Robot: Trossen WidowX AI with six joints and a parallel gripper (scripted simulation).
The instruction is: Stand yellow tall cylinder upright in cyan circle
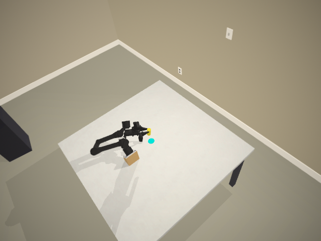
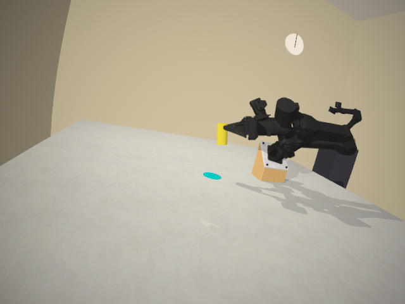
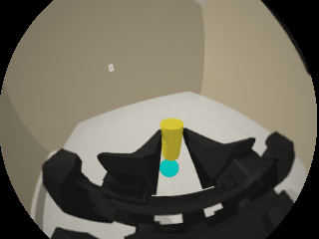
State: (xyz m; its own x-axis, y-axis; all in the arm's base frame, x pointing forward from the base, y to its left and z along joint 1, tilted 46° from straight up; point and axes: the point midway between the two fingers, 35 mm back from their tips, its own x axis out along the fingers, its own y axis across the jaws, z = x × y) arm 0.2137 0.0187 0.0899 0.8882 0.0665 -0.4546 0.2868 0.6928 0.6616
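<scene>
Now: gripper tip 16 cm above the cyan circle. Round my gripper tip: yellow cylinder: 2 cm below.
</scene>
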